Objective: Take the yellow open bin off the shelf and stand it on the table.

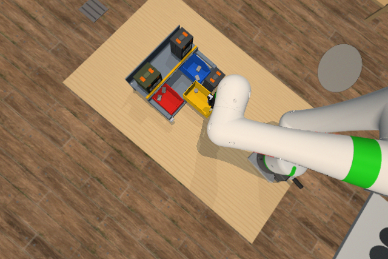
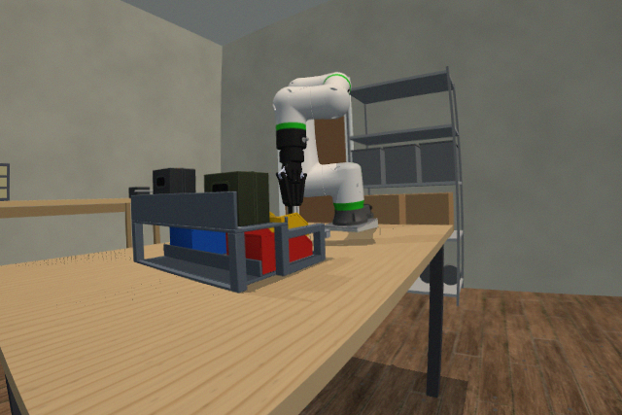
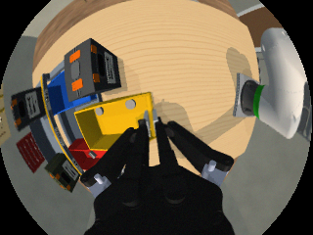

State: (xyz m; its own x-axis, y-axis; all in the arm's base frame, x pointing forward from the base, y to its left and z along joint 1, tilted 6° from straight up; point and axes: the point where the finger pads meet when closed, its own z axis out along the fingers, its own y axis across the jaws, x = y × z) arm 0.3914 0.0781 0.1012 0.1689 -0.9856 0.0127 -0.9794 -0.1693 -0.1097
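Right now the yellow open bin is 80 mm ahead of my hand, 10 mm to the left of it and 20 mm below it. The rest, counted from my hand: red bin (210 mm ahead, 150 mm to the left, 40 mm below); then blue bin (250 mm ahead, 70 mm to the right, 40 mm below); then olive box (310 mm ahead, 170 mm to the left, 60 mm above).
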